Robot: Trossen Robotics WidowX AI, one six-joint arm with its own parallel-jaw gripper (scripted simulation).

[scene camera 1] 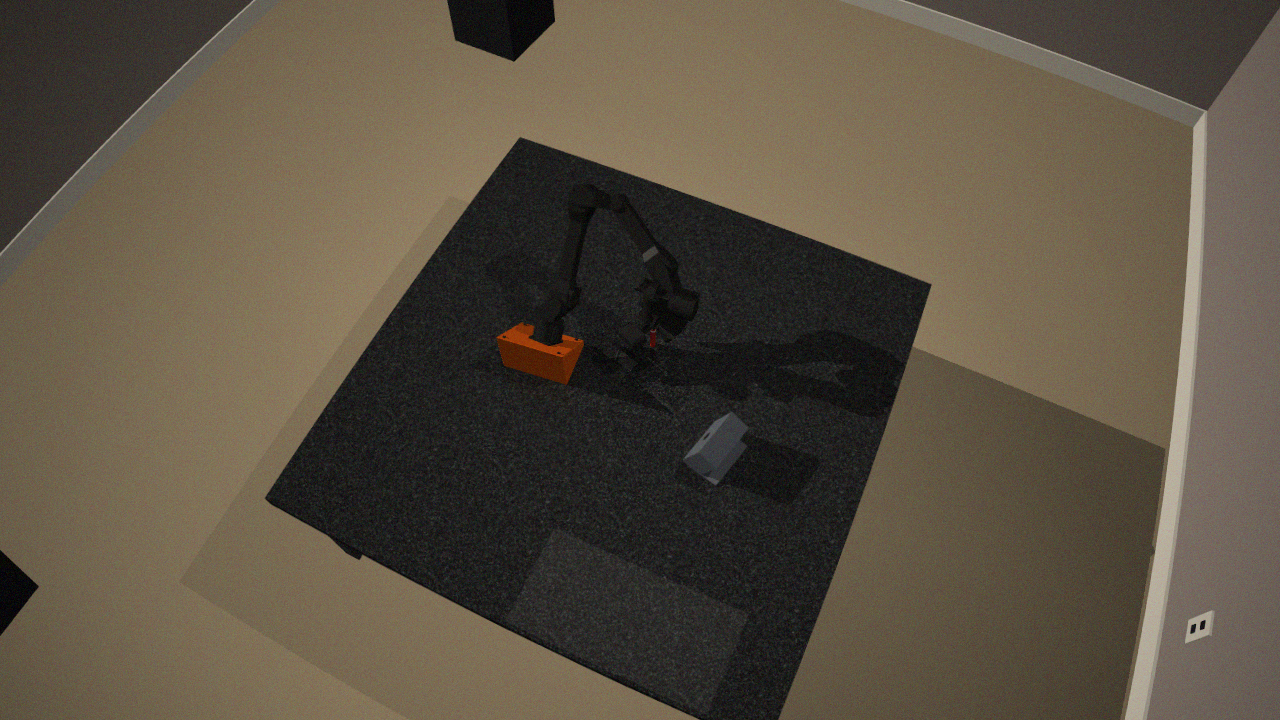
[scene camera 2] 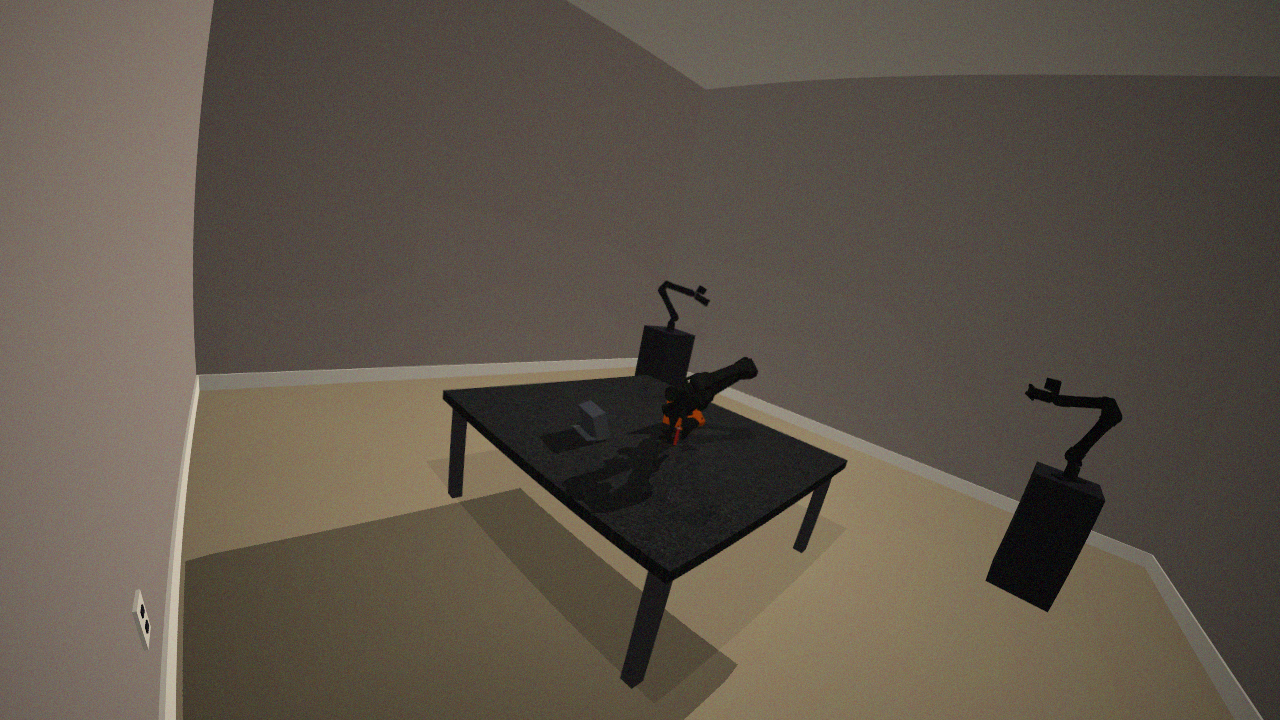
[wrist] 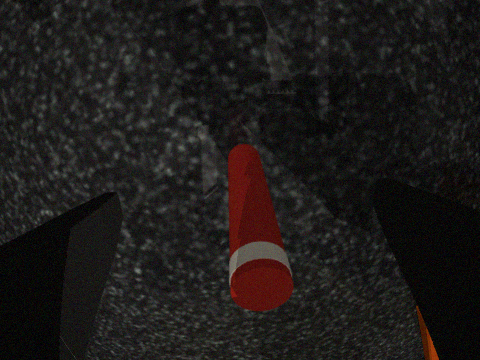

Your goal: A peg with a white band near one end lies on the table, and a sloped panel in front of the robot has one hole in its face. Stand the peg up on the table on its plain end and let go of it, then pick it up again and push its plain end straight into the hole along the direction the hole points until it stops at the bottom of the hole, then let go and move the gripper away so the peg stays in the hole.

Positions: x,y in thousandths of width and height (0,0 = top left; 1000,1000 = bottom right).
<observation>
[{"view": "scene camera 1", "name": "grey sloped panel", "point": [568,599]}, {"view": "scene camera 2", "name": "gripper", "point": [529,605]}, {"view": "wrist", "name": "gripper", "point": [520,554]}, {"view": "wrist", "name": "red peg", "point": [541,762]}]
</observation>
